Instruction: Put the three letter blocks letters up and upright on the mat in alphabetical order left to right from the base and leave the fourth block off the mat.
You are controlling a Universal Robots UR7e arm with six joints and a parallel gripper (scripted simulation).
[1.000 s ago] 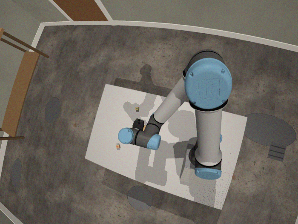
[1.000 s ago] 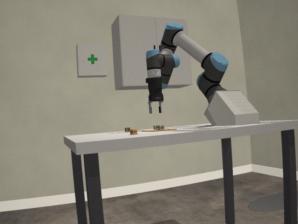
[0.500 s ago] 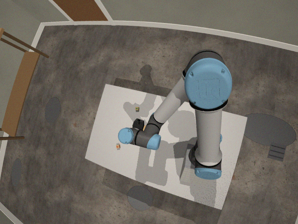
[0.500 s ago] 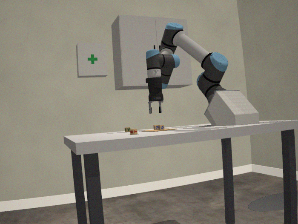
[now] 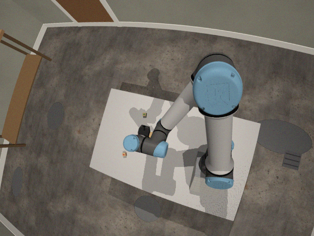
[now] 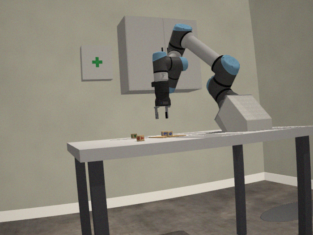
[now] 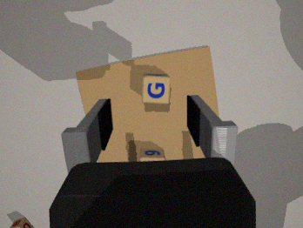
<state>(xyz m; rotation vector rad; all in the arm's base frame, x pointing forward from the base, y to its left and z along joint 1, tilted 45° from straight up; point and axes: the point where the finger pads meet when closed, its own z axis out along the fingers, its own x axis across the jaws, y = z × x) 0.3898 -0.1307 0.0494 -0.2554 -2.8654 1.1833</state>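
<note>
The red-marked block lies 220 mm ahead of my hand, 160 mm to the left of it and 100 mm below it. Also, from my hand: tan mat 110 mm below, 40 mm to the left.
</note>
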